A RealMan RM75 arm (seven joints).
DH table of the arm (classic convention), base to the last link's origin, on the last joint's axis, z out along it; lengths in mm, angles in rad. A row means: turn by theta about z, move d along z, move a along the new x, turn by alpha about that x. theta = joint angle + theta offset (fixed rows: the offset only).
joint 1: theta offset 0; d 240.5; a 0; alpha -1.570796
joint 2: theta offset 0; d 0; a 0; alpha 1.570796
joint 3: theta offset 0; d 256; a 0; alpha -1.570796
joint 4: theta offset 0; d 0; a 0; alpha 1.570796
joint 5: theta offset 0; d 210; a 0; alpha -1.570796
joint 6: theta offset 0; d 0; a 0; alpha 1.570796
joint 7: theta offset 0; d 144; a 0; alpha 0
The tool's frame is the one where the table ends.
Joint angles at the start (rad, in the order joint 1, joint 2, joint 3, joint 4, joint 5, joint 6, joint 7):
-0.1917 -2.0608 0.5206 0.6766 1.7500 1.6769 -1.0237
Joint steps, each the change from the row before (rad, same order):
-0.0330 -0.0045 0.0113 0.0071 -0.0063 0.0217 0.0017
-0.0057 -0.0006 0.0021 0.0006 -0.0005 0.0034 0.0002
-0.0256 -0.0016 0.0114 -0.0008 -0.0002 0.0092 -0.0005
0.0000 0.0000 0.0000 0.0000 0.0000 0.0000 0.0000
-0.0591 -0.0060 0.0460 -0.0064 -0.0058 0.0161 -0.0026
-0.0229 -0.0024 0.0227 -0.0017 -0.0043 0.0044 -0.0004
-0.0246 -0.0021 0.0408 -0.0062 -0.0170 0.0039 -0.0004
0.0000 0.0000 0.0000 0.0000 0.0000 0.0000 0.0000
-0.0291 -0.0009 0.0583 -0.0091 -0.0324 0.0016 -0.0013
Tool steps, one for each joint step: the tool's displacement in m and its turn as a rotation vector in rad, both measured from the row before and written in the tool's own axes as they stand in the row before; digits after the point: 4 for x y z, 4 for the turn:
0.0098 0.0002 0.0133 -0.0481 0.0291 0.0261
0.0015 0.0000 0.0023 -0.0085 0.0043 0.0039
0.0055 -0.0003 0.0104 -0.0359 0.0134 0.0131
0.0000 0.0000 0.0000 0.0000 0.0000 0.0000
0.0112 0.0018 0.0267 -0.0953 0.0268 0.0240
0.0042 0.0003 0.0108 -0.0389 0.0086 0.0110
0.0046 0.0013 0.0135 -0.0502 0.0135 0.0094
0.0000 0.0000 0.0000 0.0000 0.0000 0.0000
0.0060 0.0012 0.0165 -0.0595 0.0194 0.0105

